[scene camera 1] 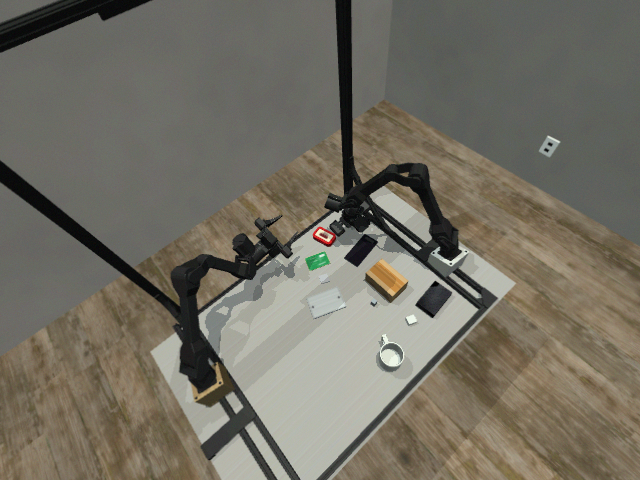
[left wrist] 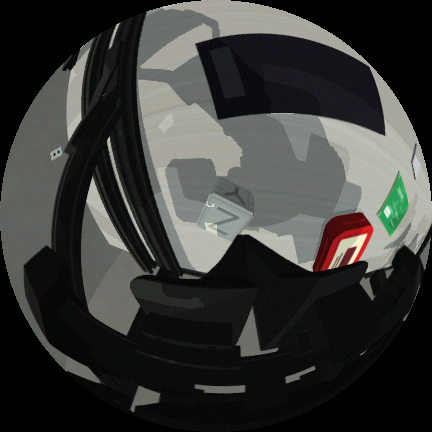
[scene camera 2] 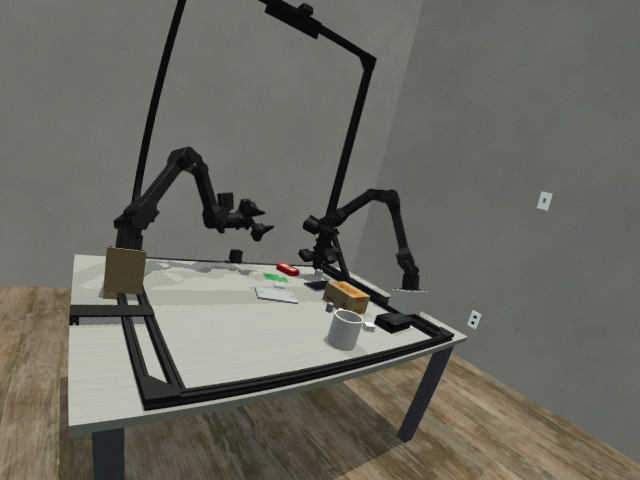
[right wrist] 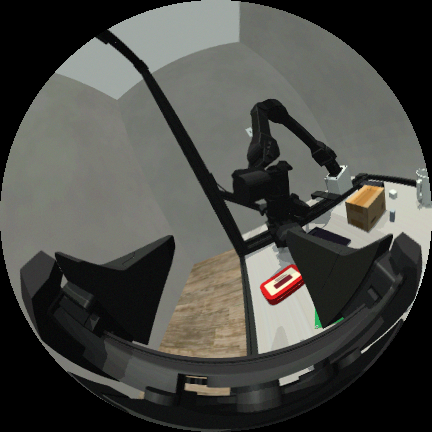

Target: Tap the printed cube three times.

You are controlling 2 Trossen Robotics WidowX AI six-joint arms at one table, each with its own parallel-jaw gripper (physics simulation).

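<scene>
The printed cube [left wrist: 225,215] is small and grey with raised letters on its faces. It sits on the table near the black frame rail, in shadow. My left gripper [left wrist: 241,239] [scene camera 1: 338,228] [scene camera 2: 313,257] is shut and empty, its tips pointing down right beside the cube. I cannot tell whether they touch it. In the scene views the gripper hides the cube. My right gripper [scene camera 1: 284,235] [scene camera 2: 263,220] [right wrist: 232,239] is open and empty. It hangs high over the table's far edge, well away from the cube.
A red tin [scene camera 1: 324,235] [scene camera 2: 288,270] [left wrist: 342,241] [right wrist: 282,284] lies close to the cube. Nearby are a green card [scene camera 1: 317,260] [left wrist: 393,203], a black slab [scene camera 1: 361,250] [left wrist: 289,76], a cardboard box [scene camera 1: 386,279] [scene camera 2: 346,296], a grey plate [scene camera 1: 326,302], a black box [scene camera 1: 433,298] and a mug [scene camera 1: 391,355] [scene camera 2: 344,330].
</scene>
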